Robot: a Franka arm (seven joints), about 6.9 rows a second.
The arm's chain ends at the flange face. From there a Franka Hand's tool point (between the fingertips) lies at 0.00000 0.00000 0.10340 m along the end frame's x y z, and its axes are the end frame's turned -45 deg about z.
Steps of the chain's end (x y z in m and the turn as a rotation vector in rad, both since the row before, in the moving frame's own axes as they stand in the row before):
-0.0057, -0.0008, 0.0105, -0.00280, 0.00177, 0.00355
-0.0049, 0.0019, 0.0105, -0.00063, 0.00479, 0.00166
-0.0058, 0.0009, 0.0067, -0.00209, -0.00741, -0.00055
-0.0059, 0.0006, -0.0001, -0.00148, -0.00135, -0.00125
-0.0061, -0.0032, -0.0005, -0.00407, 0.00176, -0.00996
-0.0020, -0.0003, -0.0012, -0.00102, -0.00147, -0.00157
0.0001, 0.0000, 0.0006, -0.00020, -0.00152, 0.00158
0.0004, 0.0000, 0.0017, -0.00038, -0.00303, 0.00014
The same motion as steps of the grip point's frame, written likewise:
-0.0035, -0.0043, 0.0105, -0.00323, -0.00073, 0.00355
-0.0045, -0.0017, 0.0105, -0.00383, 0.00294, 0.00166
-0.0054, -0.0039, 0.0067, 0.00376, -0.00672, -0.00055
-0.0048, -0.0037, -0.0001, -0.00009, -0.00200, -0.00125
-0.0022, -0.0061, -0.0005, -0.00412, -0.00163, -0.00996
-0.0014, -0.0017, -0.0012, 0.00032, -0.00176, -0.00157
-0.0001, 0.0000, 0.0006, 0.00093, -0.00122, 0.00158
0.0000, 0.0001, 0.0017, 0.00187, -0.00241, 0.00014

